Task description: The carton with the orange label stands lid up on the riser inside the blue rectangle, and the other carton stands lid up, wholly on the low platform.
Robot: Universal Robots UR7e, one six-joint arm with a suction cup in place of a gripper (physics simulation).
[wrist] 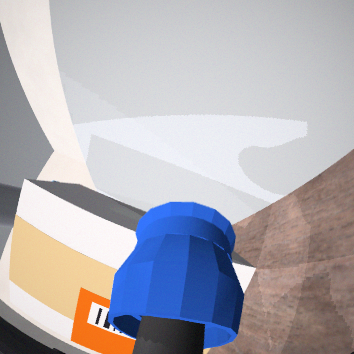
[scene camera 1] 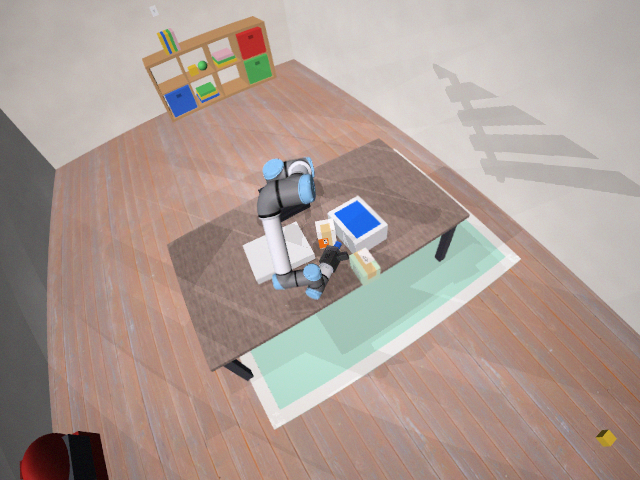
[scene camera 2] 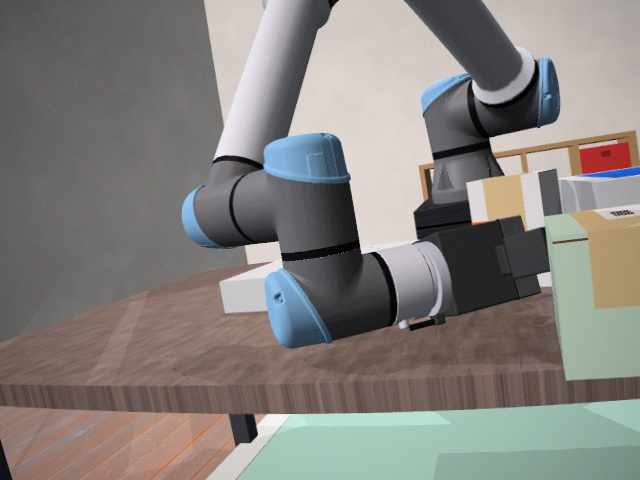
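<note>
The orange-label carton stands upright on the table between the low white platform and the white riser. The riser's top bears a blue rectangle. The other carton, pale green, stands lid up at the table's front edge. My blue suction cup is beside the orange-label carton's right front edge. In the wrist view its lip reaches past the carton's outline, and no seal shows. Scene camera 2 does not show the cup.
The wooden table carries all of these and the arm's base. My wrist is low over the tabletop, with the green carton close to its right. A shelf unit stands far behind. A green mat with a white border lies in front.
</note>
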